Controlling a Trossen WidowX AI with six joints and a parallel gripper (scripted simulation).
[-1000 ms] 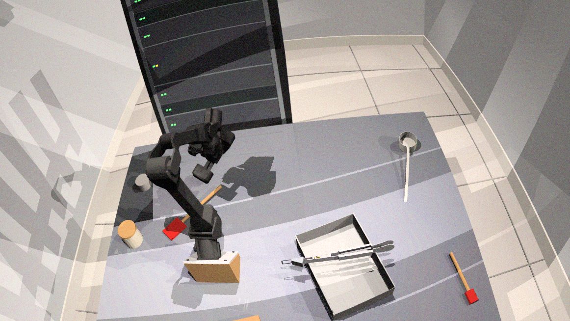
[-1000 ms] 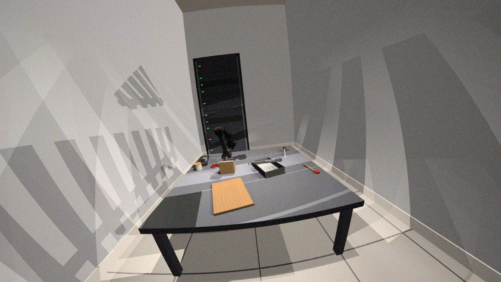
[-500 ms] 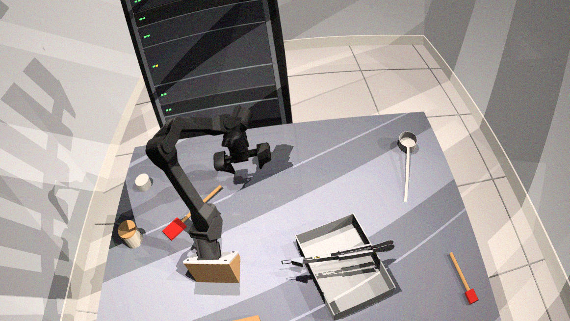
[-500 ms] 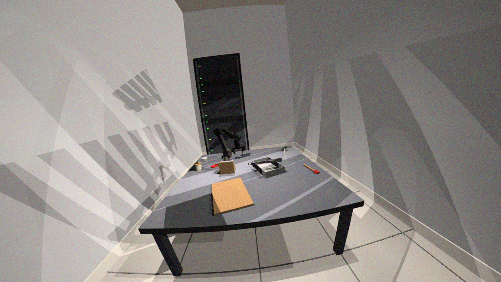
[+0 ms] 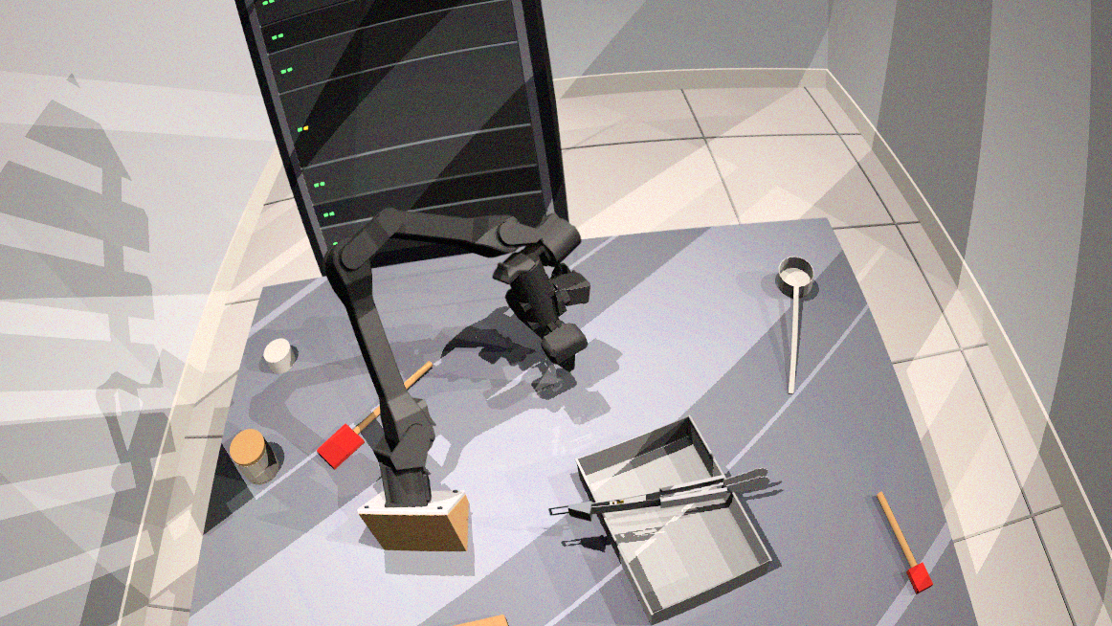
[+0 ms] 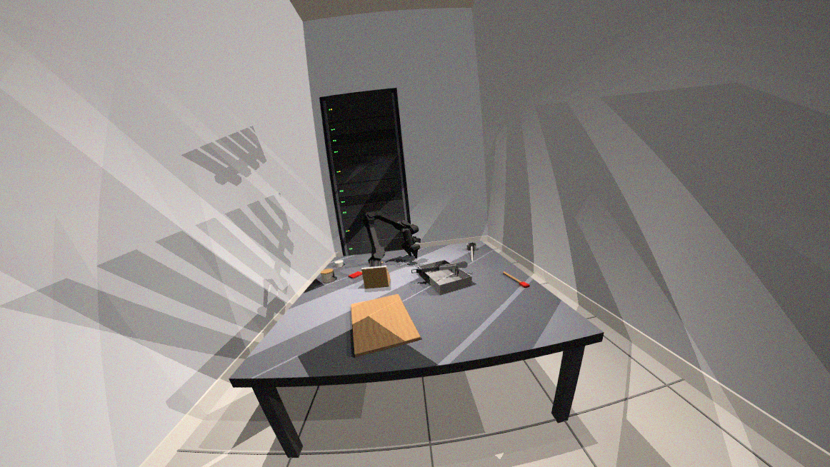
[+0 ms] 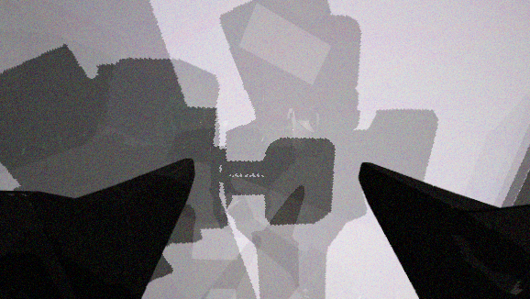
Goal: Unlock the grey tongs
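Right now the roasting tin is 360 mm to the right of my gripper tip, 120 mm ahead of it and 10 mm below it. Round my gripper tip: tan-topped can 580 mm behind, 140 mm to the right; then wooden board 670 mm to the right, 230 mm behind, 30 mm below; then white cylinder 560 mm behind, 130 mm to the left, 20 mm below.
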